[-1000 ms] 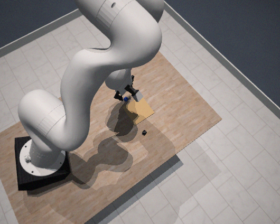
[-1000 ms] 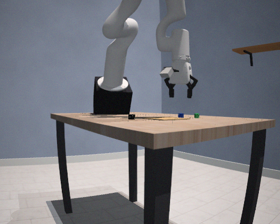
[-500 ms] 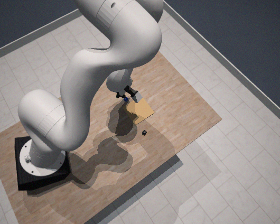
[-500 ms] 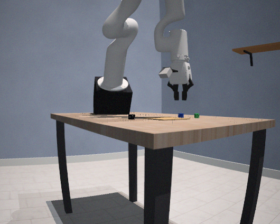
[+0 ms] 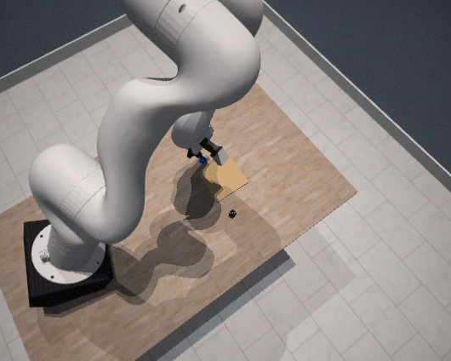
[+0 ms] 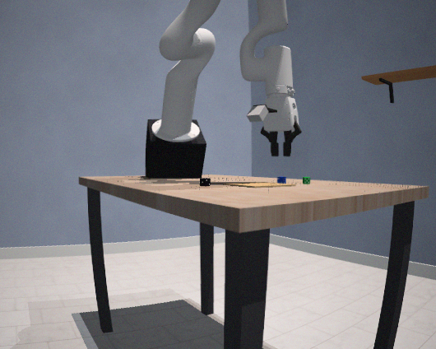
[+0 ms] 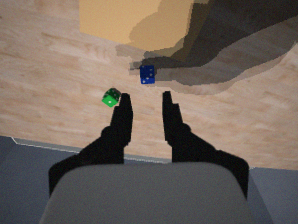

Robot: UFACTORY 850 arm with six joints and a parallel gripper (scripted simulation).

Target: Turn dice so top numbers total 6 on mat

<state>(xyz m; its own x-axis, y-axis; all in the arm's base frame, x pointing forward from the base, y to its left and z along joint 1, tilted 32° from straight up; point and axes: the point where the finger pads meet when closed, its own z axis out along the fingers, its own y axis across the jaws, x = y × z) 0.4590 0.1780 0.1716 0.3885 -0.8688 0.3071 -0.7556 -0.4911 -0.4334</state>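
Right now the blue die is 1 cm to the left of my hand and 9 cm below it. The rest, counted from my hand: black die 23 cm to the right, 9 cm below; then tan mat 3 cm ahead, 9 cm to the right, 10 cm below; then green die 4 cm ahead, 7 cm to the left, 9 cm below.
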